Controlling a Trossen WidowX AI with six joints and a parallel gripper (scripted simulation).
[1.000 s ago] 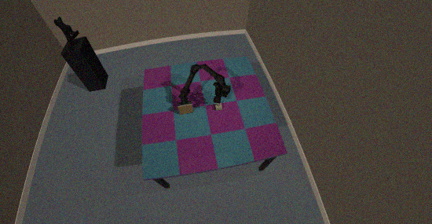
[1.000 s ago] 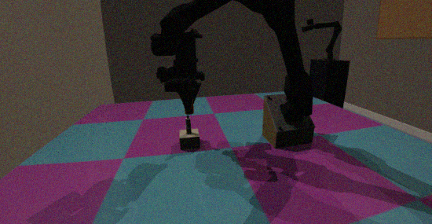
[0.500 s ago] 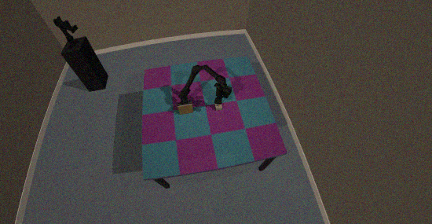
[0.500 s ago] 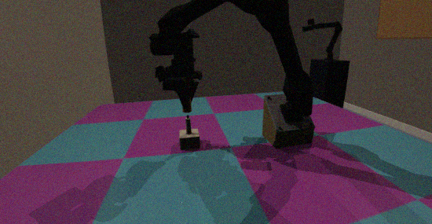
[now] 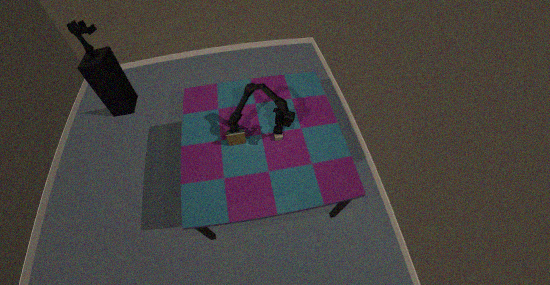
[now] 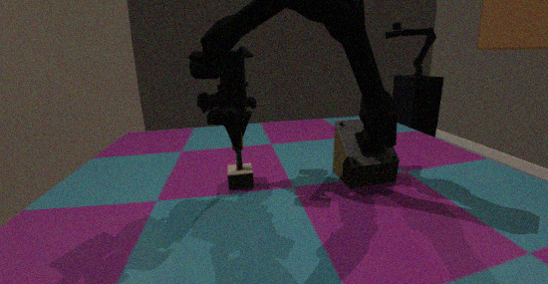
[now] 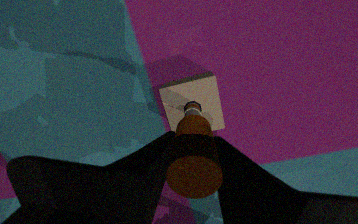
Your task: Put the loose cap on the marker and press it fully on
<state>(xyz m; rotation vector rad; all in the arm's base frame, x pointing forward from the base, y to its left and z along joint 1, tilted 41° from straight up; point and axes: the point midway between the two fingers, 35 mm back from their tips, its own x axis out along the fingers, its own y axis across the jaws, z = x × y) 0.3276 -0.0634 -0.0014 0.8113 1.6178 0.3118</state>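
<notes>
My gripper tip is 9 cm above the holder block. The rest, counted from my gripper tip: orange cap (1 cm above).
</notes>
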